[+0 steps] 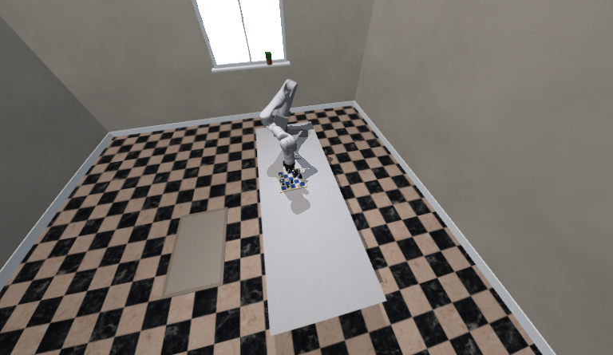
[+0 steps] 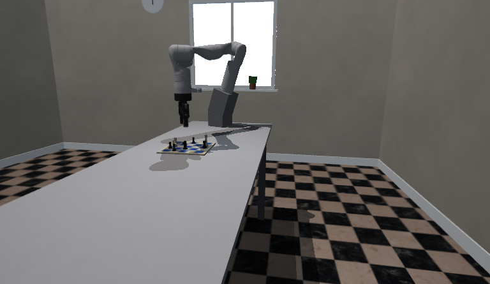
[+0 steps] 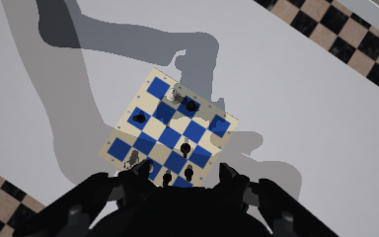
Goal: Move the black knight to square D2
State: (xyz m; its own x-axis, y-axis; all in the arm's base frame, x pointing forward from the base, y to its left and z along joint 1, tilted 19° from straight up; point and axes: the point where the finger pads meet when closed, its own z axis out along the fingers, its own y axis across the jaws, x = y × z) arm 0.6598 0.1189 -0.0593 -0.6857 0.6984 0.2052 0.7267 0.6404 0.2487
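The blue-and-cream chessboard is 120 mm below my hand, 40 mm behind it and 10 mm to the right of it.
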